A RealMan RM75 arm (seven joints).
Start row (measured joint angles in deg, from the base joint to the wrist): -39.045, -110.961, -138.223, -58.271, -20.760, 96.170, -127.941
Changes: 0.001, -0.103, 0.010, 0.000, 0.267, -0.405, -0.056; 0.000, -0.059, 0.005, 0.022, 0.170, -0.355, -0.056; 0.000, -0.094, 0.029, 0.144, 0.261, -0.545, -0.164; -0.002, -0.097, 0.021, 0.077, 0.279, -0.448, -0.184; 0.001, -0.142, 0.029, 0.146, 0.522, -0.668, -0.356; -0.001, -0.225, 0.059, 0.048, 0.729, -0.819, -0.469; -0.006, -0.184, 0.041, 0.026, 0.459, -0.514, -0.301; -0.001, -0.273, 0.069, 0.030, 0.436, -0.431, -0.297; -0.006, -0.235, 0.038, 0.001, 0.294, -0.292, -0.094; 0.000, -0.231, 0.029, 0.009, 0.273, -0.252, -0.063; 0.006, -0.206, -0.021, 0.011, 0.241, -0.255, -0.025; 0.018, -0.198, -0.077, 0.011, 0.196, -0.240, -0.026; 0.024, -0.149, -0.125, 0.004, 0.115, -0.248, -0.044; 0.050, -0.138, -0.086, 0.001, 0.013, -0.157, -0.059
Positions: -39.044, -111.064, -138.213, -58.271, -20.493, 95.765, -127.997; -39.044, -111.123, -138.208, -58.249, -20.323, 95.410, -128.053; -39.044, -111.217, -138.179, -58.105, -20.062, 94.865, -128.217; -39.046, -111.314, -138.158, -58.028, -19.783, 94.417, -128.401; -39.045, -111.456, -138.129, -57.882, -19.261, 93.749, -128.757; -39.046, -111.681, -138.070, -57.834, -18.532, 92.930, -129.226; -39.052, -111.865, -138.029, -57.808, -18.073, 92.416, -129.527; -39.053, -112.138, -137.960, -57.778, -17.637, 91.985, -129.824; -39.059, -112.373, -137.922, -57.777, -17.343, 91.693, -129.918; -39.059, -112.604, -137.893, -57.768, -17.070, 91.441, -129.981; -39.053, -112.810, -137.914, -57.757, -16.829, 91.186, -130.006; -39.035, -113.008, -137.991, -57.746, -16.633, 90.946, -130.032; -39.011, -113.157, -138.116, -57.742, -16.518, 90.698, -130.076; -38.961, -113.295, -138.202, -57.741, -16.505, 90.541, -130.135
